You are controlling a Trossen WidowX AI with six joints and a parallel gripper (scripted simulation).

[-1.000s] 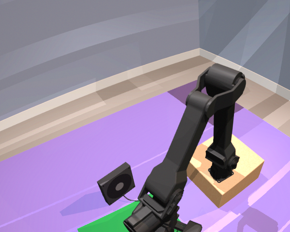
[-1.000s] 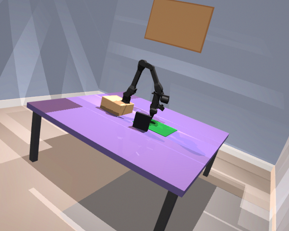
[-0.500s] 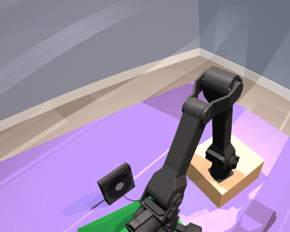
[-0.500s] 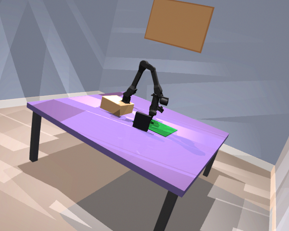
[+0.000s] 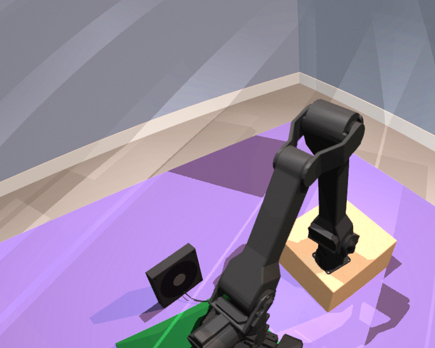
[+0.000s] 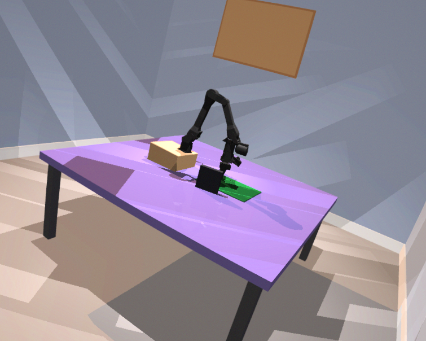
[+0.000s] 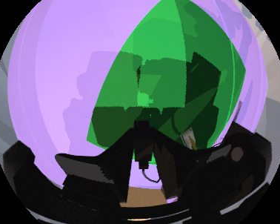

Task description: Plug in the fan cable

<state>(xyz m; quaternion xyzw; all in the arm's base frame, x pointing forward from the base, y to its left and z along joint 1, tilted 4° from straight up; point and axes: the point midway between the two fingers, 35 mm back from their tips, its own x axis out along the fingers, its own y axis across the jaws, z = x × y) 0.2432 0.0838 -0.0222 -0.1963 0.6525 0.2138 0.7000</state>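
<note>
My gripper tip is now 90 mm short of the green board, 50 mm to the left of it and 30 mm above it. The rest, counted from my gripper tip: fan plug 10 mm behind, 10 mm above; then black fan 220 mm to the right, 70 mm ahead, 40 mm above.
</note>
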